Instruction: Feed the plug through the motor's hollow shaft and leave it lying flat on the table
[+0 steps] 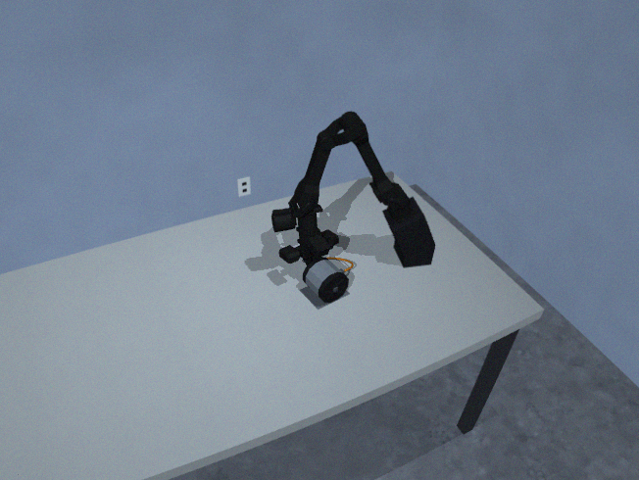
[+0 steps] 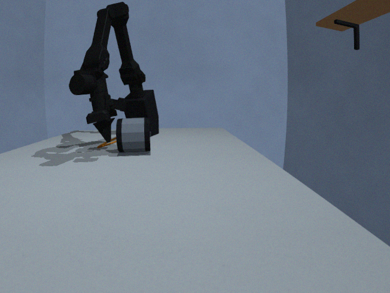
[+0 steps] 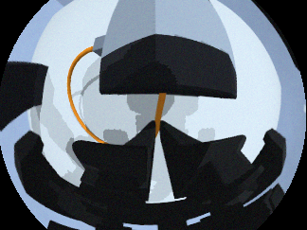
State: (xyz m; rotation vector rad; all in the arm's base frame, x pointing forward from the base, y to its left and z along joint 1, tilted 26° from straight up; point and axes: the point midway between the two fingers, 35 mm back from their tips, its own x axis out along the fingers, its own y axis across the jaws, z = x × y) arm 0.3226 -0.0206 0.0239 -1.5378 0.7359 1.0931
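Now: the plug 120 mm to the left of my hand, 20 mm behind it and 10 mm below it.
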